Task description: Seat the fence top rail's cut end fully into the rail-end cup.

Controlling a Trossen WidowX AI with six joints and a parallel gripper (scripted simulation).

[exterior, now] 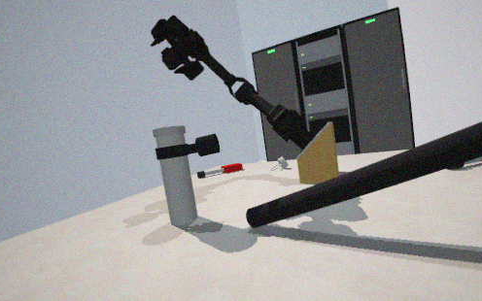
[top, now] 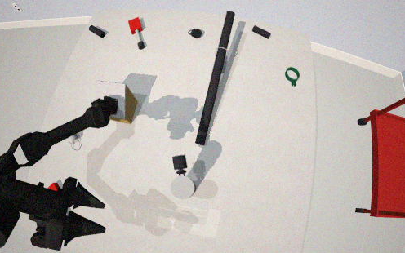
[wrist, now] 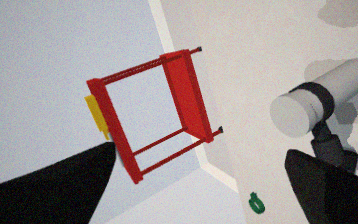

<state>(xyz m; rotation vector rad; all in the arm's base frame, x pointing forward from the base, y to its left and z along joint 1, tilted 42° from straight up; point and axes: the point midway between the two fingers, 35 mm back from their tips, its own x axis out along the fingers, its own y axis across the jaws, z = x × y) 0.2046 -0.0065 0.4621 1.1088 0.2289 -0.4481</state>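
Now: the rail-end cup 8 cm ahead of my gripper tip, 17 cm to the left of it and 26 cm below it.
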